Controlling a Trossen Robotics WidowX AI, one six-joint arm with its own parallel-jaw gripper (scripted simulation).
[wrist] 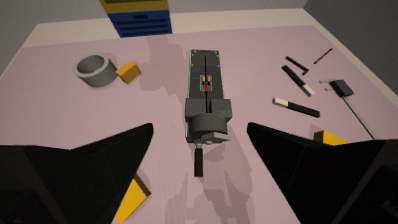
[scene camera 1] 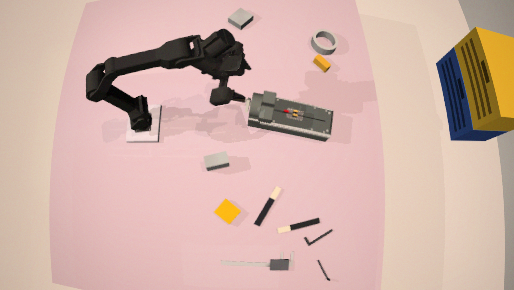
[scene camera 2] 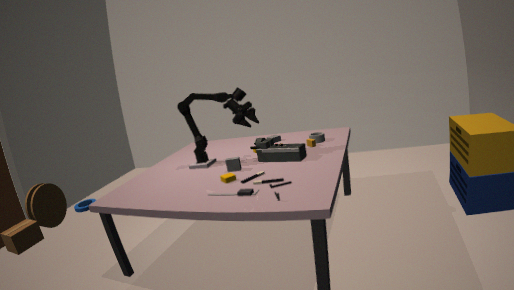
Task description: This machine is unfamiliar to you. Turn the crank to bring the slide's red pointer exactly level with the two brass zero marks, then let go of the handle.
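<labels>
I am looking at a grey slide machine, and on it (scene camera 1: 266, 111) and (scene camera 2: 264, 141) are the same spot.
</labels>
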